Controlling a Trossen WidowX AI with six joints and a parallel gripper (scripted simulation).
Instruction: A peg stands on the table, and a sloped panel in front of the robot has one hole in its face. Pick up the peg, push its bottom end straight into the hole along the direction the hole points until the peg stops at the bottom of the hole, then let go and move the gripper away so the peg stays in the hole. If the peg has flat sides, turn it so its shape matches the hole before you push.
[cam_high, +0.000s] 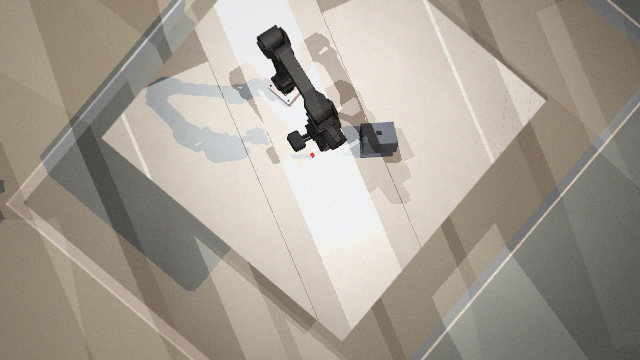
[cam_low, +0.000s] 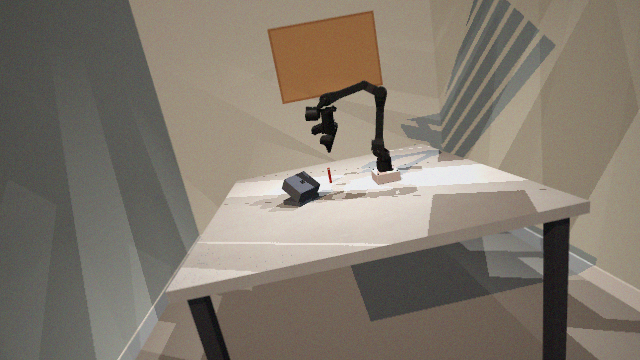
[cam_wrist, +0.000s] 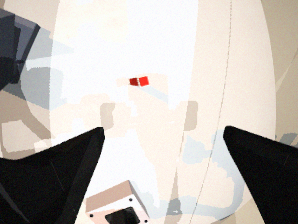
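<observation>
The thin red square-sided peg lies 30 mm ahead of my gripper tip, 20 mm to the right of it and 130 mm below it. Round my gripper tip: grey sloped panel block (170 mm ahead, 210 mm to the left, 120 mm below); dark square hole (160 mm ahead, 220 mm to the left, 90 mm below).
</observation>
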